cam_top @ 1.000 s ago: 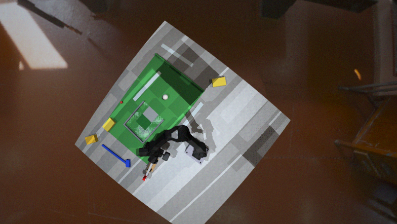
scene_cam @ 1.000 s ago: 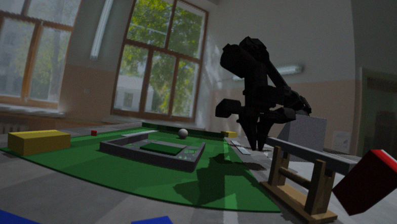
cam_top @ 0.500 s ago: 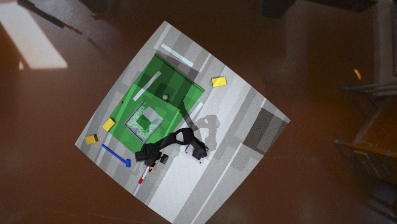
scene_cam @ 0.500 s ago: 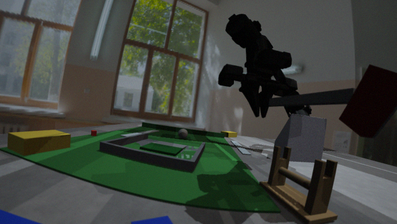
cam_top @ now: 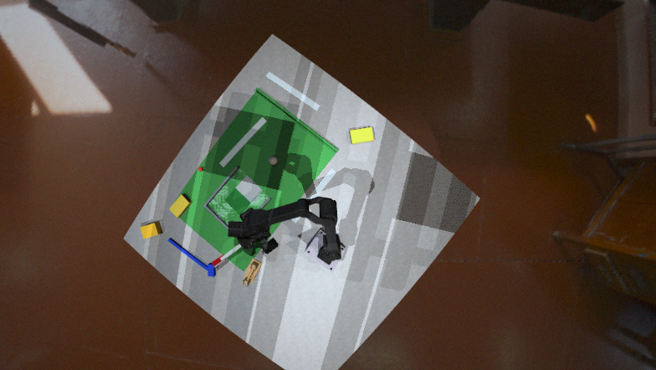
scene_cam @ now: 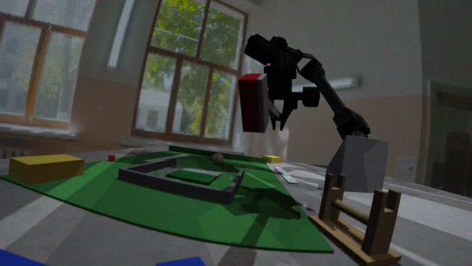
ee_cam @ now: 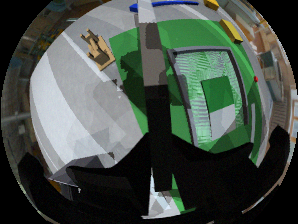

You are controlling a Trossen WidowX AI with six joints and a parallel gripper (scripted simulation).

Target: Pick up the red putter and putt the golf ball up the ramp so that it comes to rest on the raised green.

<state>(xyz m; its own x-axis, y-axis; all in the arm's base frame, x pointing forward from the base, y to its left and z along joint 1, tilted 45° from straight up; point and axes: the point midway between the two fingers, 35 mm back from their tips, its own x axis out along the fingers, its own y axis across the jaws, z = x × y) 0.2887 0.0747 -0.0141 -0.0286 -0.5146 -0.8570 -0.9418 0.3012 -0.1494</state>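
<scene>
Now: the red putter 110 mm to the left of my gripper tip, 30 mm ahead of it and 20 mm above it. Also, from my gripper tip: blue putter (350 mm to the left, 220 mm ahead, 120 mm below); green mat (190 mm ahead, 140 mm below, 120 mm to the right); white golf ball (270 mm to the right, 150 mm ahead, 110 mm below).
</scene>
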